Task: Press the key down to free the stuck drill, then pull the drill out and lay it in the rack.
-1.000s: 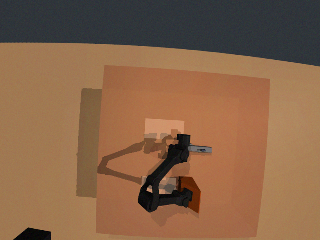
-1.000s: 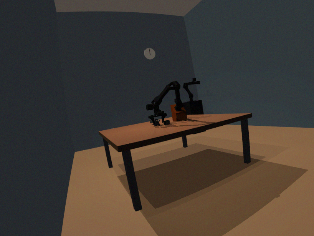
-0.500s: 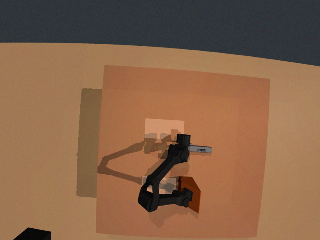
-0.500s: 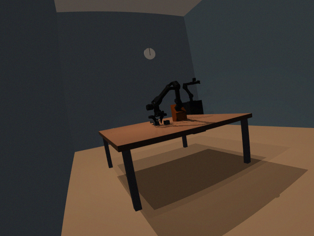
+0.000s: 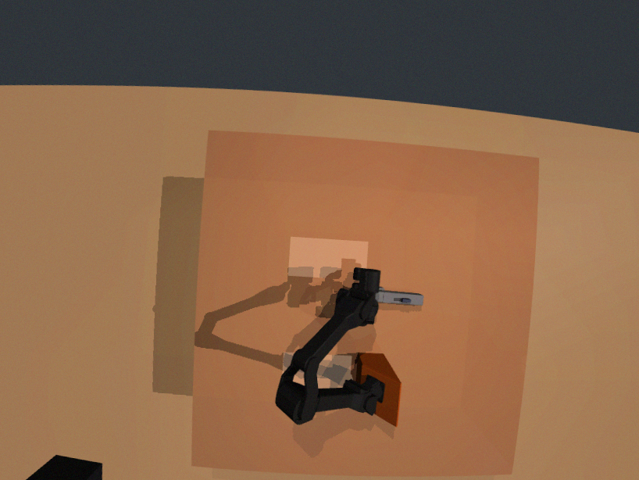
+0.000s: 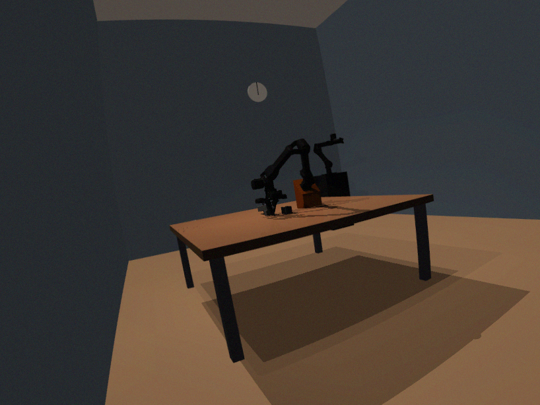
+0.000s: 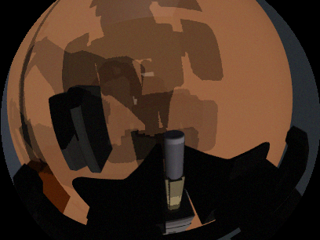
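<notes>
Now: the dark block 80 mm behind my gripper tip and 30 mm to the left of it. Round my gripper tip: drill (40 mm to the right, 30 mm above).
</notes>
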